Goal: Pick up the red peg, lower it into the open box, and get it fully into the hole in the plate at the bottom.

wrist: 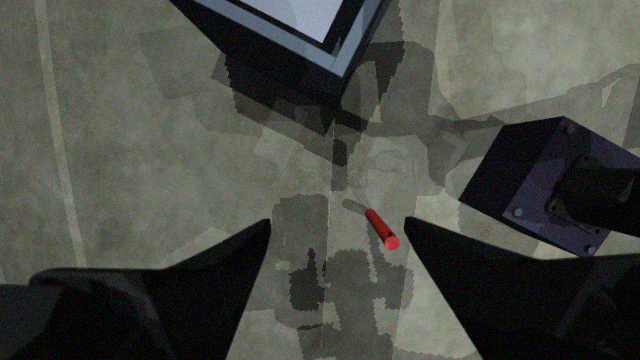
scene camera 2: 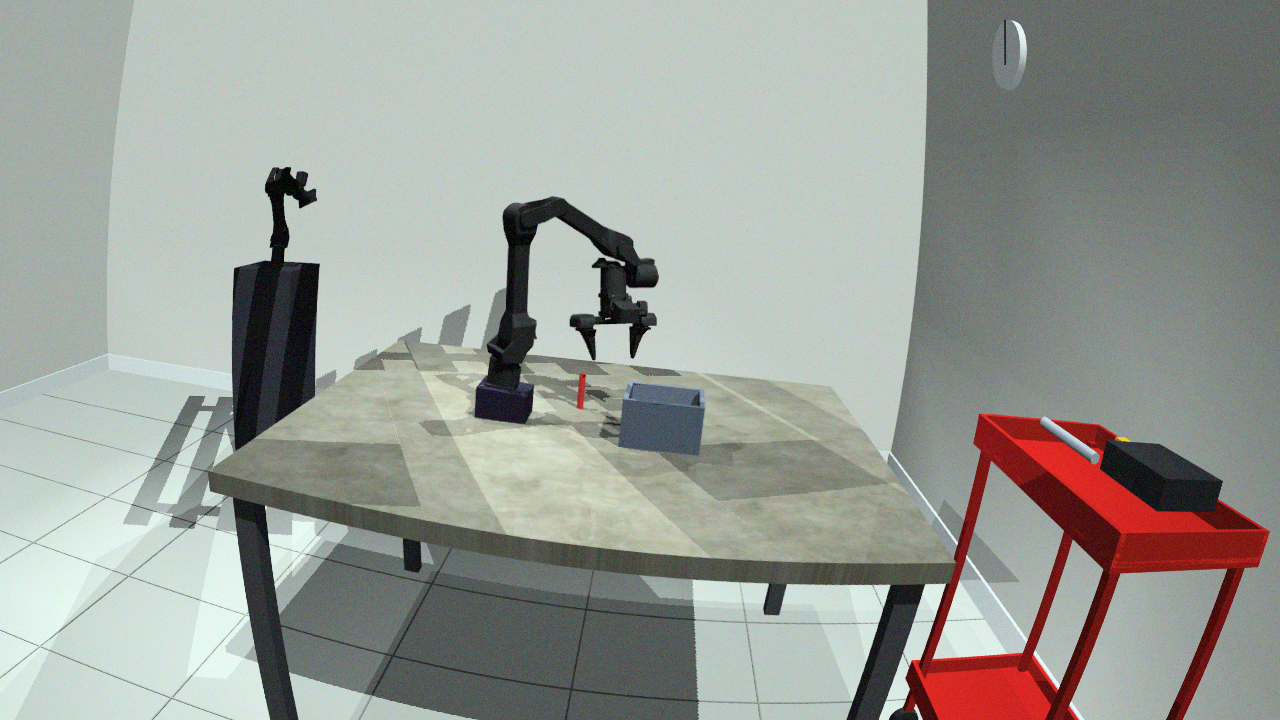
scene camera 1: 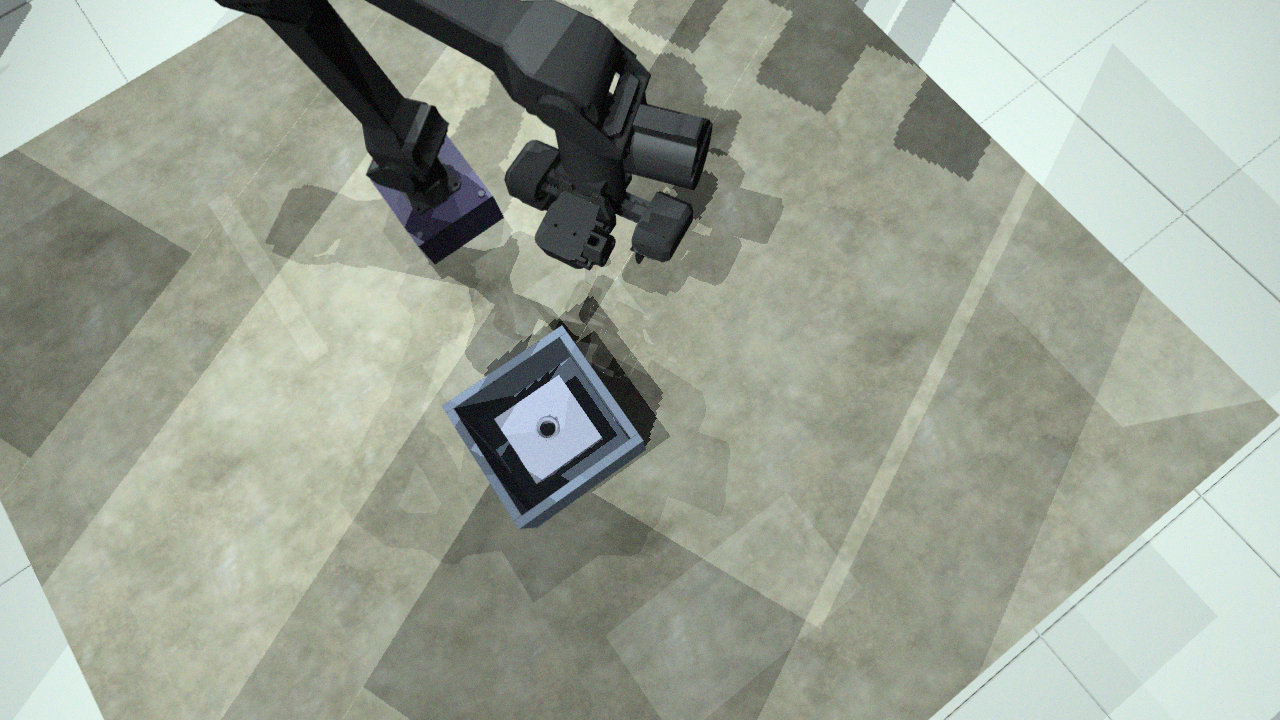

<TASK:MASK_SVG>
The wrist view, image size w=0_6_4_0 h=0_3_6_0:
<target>gripper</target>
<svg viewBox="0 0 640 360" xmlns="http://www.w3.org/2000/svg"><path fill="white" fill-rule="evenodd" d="M270 220L262 219L213 247L161 270L58 267L33 274L29 278L28 285L0 284L0 360L225 360L266 256L266 249L271 235ZM405 218L404 231L415 254L427 269L429 276L437 285L438 290L442 293L447 301L446 303L454 312L483 360L640 360L640 253L543 260L527 257L517 252L487 244L420 218Z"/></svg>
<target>blue-grey box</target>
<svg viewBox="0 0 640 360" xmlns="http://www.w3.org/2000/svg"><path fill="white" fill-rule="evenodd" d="M169 0L223 54L244 65L248 65L250 68L269 78L275 79L288 88L333 111L339 105L362 56L373 39L374 33L392 1L358 0L340 33L333 51L329 54L278 26L274 26L270 22L253 15L253 13L240 8L237 0Z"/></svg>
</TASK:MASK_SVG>
